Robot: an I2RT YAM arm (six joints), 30 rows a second.
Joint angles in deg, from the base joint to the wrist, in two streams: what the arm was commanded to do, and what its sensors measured. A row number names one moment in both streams.
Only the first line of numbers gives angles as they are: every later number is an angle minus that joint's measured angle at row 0.
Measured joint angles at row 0:
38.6, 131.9, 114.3, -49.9, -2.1, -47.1
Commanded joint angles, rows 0 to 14:
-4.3, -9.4, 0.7, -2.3, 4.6, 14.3
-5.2, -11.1, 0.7, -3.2, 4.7, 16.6
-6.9, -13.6, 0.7, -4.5, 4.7, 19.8
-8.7, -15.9, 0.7, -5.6, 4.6, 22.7
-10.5, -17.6, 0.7, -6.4, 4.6, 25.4
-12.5, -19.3, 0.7, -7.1, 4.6, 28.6
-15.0, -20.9, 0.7, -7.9, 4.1, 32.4
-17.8, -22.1, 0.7, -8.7, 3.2, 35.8
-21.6, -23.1, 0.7, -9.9, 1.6, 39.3
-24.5, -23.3, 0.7, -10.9, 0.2, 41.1
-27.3, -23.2, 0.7, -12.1, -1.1, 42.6
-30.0, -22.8, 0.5, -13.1, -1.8, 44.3
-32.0, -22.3, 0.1, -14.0, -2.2, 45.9
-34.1, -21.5, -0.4, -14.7, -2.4, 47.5
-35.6, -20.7, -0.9, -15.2, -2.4, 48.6
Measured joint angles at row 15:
-32.0, -24.9, 1.3, -13.7, 0.5, 38.8
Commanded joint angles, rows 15 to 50:
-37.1, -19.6, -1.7, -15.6, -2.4, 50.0
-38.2, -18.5, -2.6, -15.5, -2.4, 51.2
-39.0, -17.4, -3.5, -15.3, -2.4, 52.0
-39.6, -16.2, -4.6, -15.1, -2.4, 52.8
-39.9, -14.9, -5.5, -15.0, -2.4, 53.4
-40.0, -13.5, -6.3, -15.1, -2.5, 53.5
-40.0, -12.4, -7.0, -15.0, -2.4, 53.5
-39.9, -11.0, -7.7, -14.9, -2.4, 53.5
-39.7, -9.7, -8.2, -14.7, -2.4, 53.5
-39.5, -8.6, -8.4, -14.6, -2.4, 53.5
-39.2, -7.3, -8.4, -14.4, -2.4, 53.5
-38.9, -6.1, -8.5, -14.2, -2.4, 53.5
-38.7, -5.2, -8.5, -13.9, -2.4, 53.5
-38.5, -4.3, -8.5, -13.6, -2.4, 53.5
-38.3, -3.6, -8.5, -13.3, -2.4, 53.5
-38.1, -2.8, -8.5, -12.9, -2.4, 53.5
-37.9, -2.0, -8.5, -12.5, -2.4, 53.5
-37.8, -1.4, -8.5, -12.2, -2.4, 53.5
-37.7, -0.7, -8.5, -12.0, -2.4, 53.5
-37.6, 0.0, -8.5, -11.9, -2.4, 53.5
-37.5, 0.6, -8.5, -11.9, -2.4, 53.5
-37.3, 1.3, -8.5, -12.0, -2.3, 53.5
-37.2, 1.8, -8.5, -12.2, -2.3, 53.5
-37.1, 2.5, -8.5, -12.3, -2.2, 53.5
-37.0, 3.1, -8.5, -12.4, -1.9, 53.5
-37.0, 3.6, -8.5, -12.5, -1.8, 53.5
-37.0, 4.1, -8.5, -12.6, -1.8, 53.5
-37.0, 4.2, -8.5, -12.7, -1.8, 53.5
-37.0, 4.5, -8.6, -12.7, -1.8, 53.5
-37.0, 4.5, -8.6, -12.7, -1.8, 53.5
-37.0, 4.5, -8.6, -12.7, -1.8, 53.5
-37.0, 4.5, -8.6, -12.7, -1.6, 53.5
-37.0, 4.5, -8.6, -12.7, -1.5, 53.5
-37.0, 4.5, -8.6, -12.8, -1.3, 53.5
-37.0, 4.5, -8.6, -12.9, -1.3, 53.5
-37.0, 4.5, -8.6, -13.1, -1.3, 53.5
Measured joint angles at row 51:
-37.5, 1.9, -8.3, -12.7, -1.7, 53.2
